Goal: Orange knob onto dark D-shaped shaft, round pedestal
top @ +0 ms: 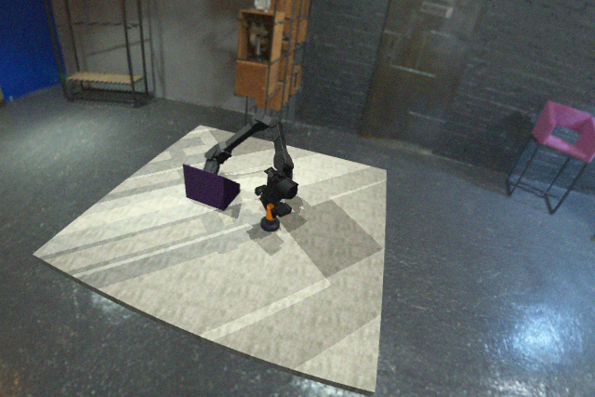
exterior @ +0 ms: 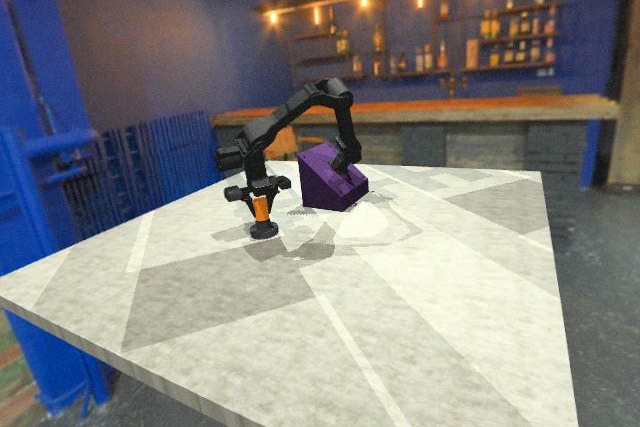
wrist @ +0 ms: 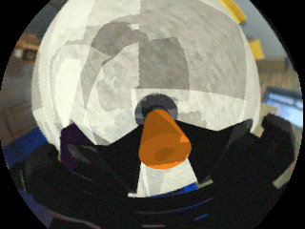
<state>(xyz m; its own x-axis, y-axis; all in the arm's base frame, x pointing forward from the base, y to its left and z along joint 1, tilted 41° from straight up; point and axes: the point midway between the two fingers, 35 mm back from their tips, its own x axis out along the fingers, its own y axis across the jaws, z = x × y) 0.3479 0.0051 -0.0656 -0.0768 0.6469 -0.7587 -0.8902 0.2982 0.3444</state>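
The orange knob is 20 mm above my gripper tip. Round my gripper tip: pedestal: 30 mm below.
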